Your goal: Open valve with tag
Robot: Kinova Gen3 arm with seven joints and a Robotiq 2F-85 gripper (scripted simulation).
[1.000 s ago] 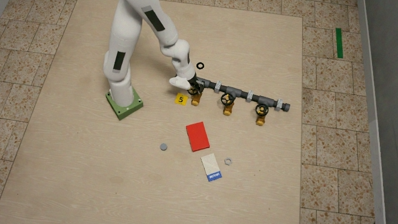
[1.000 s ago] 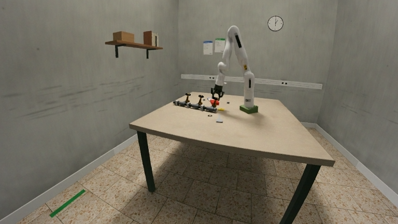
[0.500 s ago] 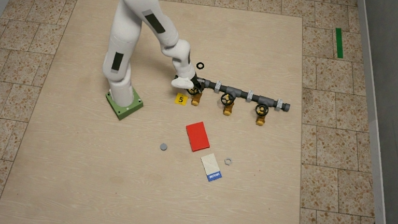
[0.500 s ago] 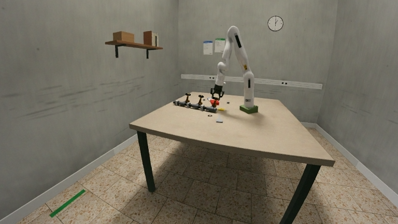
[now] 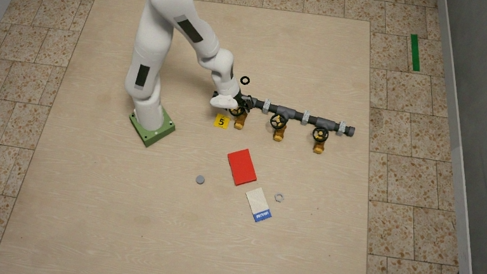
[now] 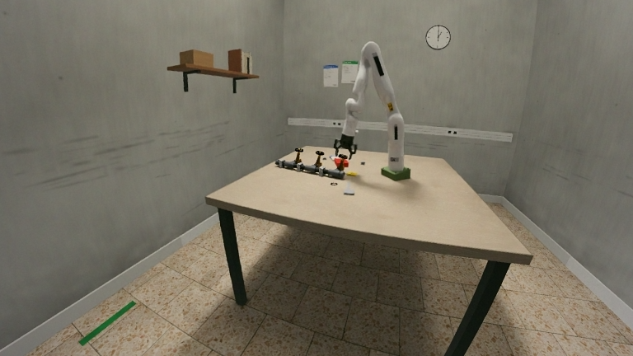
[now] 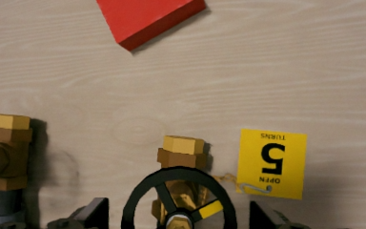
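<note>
Right now my hand is 110 mm above the yellow tag, 60 mm past it and 10 mm to the left of it. Also, from my hand: blue card 290 mm to the right, 190 mm ahead, 100 mm below; then red block 180 mm to the right, 100 mm below, 80 mm ahead; then grey disc 270 mm to the right, 100 mm below, 50 mm behind.
</note>
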